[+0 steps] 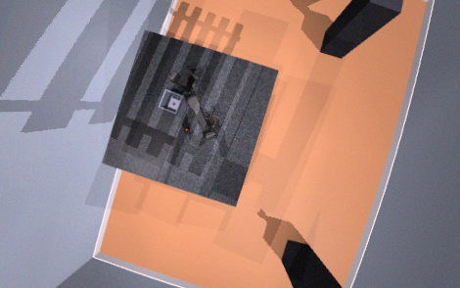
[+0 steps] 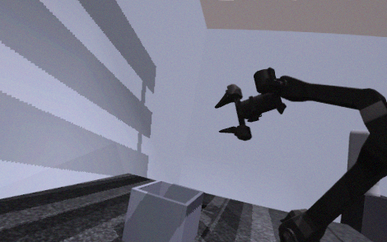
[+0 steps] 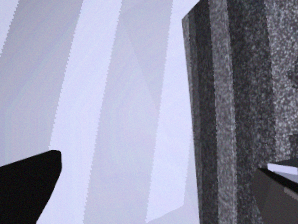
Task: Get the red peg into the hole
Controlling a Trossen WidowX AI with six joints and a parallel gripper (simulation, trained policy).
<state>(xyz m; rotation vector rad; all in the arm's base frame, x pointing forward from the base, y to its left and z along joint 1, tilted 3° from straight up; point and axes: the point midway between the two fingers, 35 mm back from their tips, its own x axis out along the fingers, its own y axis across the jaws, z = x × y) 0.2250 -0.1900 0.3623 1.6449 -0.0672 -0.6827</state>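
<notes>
Right now my gripper tip is 340 mm above the red peg, 300 mm to the right of it and 80 mm past it. Round my gripper tip: pale plate (330 mm below, 120 mm to the left, 90 mm ahead).
</notes>
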